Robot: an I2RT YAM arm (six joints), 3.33 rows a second.
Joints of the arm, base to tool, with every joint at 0 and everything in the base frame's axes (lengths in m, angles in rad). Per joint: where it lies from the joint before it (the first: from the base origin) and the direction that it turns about. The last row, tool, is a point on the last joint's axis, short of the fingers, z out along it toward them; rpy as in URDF.
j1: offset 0.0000 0.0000 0.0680 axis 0 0 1
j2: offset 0.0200 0.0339 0.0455 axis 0 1 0
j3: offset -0.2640 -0.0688 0.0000 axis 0 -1 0
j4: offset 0.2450 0.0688 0.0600 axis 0 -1 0
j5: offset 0.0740 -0.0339 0.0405 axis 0 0 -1
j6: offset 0.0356 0.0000 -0.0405 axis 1 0 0
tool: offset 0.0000 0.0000 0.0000 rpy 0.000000 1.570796 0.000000
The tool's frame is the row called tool.
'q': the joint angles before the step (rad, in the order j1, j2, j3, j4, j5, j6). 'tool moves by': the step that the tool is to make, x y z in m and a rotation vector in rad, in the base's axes. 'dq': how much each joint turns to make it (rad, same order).
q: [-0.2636 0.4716 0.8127 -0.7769 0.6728 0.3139]
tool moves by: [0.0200 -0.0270 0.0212 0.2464 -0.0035 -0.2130]
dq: [-0.2049 0.2452 0.1936 -0.1770 -0.1135 0.2470]
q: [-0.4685 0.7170 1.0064 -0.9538 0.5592 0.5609]
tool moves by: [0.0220 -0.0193 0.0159 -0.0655 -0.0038 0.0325]
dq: [-0.0570 0.0972 0.0515 0.1385 -0.0406 -0.1133]
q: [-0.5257 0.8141 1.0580 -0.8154 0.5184 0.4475]
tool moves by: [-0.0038 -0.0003 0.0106 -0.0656 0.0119 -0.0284]
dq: [-0.0036 -0.0055 0.0255 0.0164 0.0538 -0.0475]
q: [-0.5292 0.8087 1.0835 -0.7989 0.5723 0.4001]
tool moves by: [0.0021 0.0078 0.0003 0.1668 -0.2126 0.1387]
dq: [-0.0002 -0.0235 -0.0050 0.0078 -0.2446 0.1676]
